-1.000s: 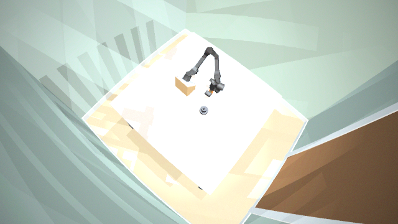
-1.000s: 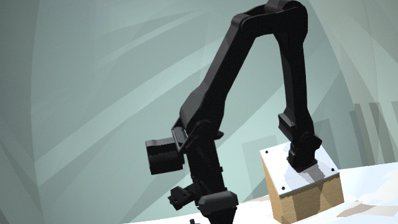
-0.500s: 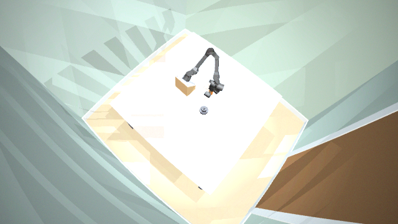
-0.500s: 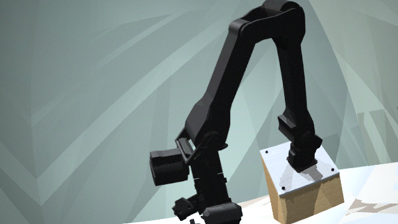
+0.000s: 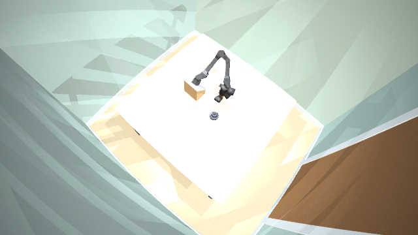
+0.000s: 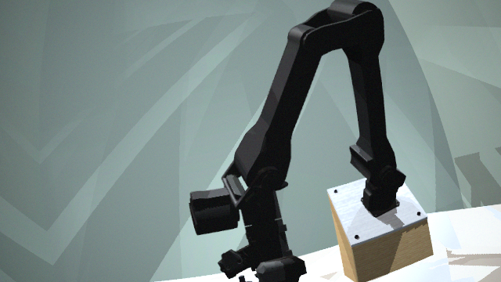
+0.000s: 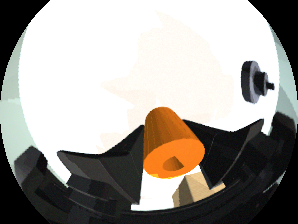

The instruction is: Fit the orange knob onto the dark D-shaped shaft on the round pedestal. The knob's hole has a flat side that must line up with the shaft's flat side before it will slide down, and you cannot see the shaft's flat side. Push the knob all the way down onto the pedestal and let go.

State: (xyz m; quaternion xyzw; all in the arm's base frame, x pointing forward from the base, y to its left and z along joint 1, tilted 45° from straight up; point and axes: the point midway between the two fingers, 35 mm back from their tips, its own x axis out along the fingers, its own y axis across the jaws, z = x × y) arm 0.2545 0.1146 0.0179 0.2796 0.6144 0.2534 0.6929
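Now: gripper tip 5 cm short of the dark shaft, 19 cm to the left of it and 2 cm below it. From my gripper tip the other things lie so: orange knob (2 cm above).
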